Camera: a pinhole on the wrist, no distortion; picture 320 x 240 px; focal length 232.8 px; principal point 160.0 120.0 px. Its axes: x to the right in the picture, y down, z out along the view. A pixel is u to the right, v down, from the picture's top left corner.
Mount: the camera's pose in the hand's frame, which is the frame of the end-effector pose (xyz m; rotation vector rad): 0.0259 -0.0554 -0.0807 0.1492 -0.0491 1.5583
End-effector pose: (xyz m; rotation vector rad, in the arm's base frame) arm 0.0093 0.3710 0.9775 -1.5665 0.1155 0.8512
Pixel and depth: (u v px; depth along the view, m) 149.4 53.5 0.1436
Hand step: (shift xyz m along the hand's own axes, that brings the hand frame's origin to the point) 0.0758 -0.0803 0.0580
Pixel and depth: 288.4 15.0 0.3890
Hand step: 0.2284 0.1073 0.3201
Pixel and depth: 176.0 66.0 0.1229
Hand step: 0.0622 -0.0627 0.0402
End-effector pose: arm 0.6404 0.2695 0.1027 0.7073 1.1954 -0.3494
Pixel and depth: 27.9 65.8 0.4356
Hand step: 0.1512 -0.3562 0.3130
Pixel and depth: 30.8 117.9 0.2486
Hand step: 0.0419 -0.2237 0.1479
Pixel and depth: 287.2 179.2 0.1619
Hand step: -0.0038 0.0121 0.0933
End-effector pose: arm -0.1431 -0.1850 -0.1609 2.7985 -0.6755 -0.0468
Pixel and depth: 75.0 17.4 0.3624
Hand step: 0.2063 -0.2333 0.2512
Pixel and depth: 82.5 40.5 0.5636
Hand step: 0.2509 -0.3138 0.4413
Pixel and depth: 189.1 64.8 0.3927
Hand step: 0.1442 -0.0568 0.3083
